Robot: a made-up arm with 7 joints. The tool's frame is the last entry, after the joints. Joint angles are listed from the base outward. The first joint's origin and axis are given. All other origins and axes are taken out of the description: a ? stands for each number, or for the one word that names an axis. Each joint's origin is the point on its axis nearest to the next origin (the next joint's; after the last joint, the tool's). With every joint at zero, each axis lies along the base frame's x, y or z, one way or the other. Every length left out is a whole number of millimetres.
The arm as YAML. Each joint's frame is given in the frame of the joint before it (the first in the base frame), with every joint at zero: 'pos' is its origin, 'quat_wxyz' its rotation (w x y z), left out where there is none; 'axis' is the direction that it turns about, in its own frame. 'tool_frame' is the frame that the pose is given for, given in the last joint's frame.
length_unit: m
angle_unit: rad
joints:
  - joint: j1
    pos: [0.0, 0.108, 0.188]
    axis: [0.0, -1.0, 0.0]
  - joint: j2
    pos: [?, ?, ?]
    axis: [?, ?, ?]
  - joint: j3
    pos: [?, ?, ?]
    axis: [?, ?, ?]
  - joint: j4
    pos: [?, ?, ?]
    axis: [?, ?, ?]
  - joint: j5
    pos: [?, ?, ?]
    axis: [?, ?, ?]
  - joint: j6
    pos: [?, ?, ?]
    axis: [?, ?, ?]
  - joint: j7
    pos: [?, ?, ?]
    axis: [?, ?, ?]
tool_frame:
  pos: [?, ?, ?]
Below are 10 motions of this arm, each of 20 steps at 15 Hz.
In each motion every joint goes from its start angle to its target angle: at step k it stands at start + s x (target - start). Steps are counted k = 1, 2, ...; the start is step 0. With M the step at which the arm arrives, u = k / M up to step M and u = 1 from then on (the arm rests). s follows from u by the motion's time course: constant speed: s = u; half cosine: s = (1 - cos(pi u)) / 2; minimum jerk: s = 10 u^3 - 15 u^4 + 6 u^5.
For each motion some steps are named. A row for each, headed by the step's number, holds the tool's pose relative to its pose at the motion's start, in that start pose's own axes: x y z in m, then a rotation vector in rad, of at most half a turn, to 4 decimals.
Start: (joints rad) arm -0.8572 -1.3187 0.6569 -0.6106 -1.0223 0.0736 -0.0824
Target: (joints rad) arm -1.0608 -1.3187 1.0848 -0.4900 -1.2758 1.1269 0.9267
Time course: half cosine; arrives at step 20
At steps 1, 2, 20:
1: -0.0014 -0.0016 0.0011 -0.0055 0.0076 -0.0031
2: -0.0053 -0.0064 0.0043 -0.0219 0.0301 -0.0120
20: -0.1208 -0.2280 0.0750 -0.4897 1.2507 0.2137

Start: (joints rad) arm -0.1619 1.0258 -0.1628 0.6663 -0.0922 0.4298 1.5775
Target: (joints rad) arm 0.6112 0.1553 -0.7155 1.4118 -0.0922 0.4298 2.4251
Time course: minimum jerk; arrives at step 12
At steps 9, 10, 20:
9: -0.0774 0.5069 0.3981 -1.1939 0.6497 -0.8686
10: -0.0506 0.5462 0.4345 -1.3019 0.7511 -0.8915
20: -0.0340 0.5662 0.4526 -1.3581 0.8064 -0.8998

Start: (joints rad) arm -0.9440 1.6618 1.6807 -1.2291 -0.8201 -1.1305 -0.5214
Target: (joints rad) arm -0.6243 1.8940 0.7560 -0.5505 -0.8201 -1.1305 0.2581
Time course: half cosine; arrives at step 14
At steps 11, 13, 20:
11: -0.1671 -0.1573 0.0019 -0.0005 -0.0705 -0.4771
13: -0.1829 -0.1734 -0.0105 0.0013 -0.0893 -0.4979
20: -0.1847 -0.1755 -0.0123 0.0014 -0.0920 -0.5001

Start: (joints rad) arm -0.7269 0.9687 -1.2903 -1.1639 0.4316 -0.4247 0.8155
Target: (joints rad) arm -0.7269 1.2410 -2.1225 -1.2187 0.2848 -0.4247 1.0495
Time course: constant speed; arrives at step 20
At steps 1, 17, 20:
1: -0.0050 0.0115 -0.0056 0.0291 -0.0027 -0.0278
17: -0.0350 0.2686 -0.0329 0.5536 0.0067 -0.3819
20: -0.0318 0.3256 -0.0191 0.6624 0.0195 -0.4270

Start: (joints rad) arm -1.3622 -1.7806 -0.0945 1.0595 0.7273 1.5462 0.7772
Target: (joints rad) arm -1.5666 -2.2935 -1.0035 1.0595 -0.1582 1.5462 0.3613
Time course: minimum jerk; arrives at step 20
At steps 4, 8, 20:
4: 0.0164 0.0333 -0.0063 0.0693 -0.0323 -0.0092
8: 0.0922 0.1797 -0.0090 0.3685 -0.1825 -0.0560
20: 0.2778 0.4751 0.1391 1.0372 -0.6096 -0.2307

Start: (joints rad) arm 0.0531 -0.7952 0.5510 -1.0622 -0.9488 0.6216 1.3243
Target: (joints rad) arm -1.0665 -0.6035 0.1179 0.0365 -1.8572 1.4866 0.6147
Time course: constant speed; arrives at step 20
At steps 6, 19, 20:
6: -0.0414 0.0849 -0.1805 0.4110 0.0353 0.4139
19: -0.4395 0.4162 -0.1846 1.2476 0.2932 1.3198
20: -0.4809 0.4390 -0.1626 1.3082 0.3210 1.3911

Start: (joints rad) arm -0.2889 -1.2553 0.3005 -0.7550 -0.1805 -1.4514 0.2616
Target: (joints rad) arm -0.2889 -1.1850 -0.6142 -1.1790 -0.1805 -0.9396 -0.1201
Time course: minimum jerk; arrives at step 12
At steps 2, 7, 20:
2: -0.0089 0.0103 -0.0017 0.0053 -0.0036 -0.0236
7: -0.0970 0.2296 -0.0533 0.1861 -0.0603 -0.4833
20: -0.0776 0.3653 -0.0819 0.3724 -0.1014 -0.7669

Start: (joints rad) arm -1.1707 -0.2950 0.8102 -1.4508 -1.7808 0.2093 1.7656
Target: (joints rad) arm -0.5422 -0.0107 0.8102 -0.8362 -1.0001 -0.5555 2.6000
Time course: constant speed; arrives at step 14
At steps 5, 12, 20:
5: -0.0295 -0.1169 0.1407 -0.3973 -0.1014 -0.1213
12: -0.1195 -0.2359 0.2838 -0.8799 -0.2678 -0.5211
20: -0.1552 -0.2501 0.2984 -0.9819 -0.2933 -0.6893

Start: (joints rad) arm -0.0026 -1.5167 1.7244 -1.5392 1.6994 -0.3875 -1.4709
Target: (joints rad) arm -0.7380 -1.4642 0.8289 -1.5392 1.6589 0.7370 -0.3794
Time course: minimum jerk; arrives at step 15
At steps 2, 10, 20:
2: 0.0031 -0.0001 -0.0036 0.0003 0.0079 -0.0181
10: 0.0105 -0.0543 -0.2050 -0.0886 0.9851 -0.4667
20: -0.0130 -0.0783 -0.2842 -0.1192 1.3961 -0.3951

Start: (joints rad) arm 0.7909 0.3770 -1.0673 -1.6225 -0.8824 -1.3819 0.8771
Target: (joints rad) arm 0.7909 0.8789 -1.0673 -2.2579 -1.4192 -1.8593 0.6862
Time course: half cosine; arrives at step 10
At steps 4, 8, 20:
4: -0.1792 0.1295 0.0622 0.1169 -0.0316 -0.3290
8: -0.4042 0.3742 0.2150 0.2595 -0.0678 -0.8771
20: -0.4319 0.4164 0.2486 0.2749 -0.0708 -0.9720

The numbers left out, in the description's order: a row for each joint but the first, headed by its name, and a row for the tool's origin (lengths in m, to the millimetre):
j2: xyz 0.025 0.0 -0.203, axis -1.0 0.0 0.0
j3: xyz 0.0 -0.627 0.108, axis 0.0 1.0 0.0
j4: xyz 0.023 0.0 -0.067, axis 0.0 0.0 1.0
j5: xyz -0.16 0.068 0.0, axis -1.0 0.0 0.0
j6: xyz 0.0 -0.211 -0.085, axis 0.0 1.0 0.0
j7: xyz -0.05 0.0 0.249, axis -1.0 0.0 0.0
tool: xyz 0.0 -0.101 -0.204

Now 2 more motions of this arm.
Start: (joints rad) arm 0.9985 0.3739 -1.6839 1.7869 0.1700 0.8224 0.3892
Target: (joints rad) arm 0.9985 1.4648 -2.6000 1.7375 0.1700 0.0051 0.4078
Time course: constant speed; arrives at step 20
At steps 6, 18, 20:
6: 0.0383 -0.2472 0.0078 -0.4138 -0.3086 -0.0805
18: 0.1933 -0.6204 0.1585 -1.1571 -1.1778 -0.1337
20: 0.2256 -0.6659 0.1939 -1.2651 -1.3482 -0.1288

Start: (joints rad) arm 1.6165 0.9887 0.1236 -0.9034 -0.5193 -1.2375 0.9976
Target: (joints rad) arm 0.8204 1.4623 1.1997 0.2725 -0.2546 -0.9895 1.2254
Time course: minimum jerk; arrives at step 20
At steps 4, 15, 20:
4: 0.0889 -0.0114 -0.0126 0.0221 -0.0539 0.1426
15: 0.8442 0.7763 0.4483 -0.0031 -0.8074 2.0650
20: 0.8018 0.8934 0.5391 -0.0575 -0.8824 2.2707

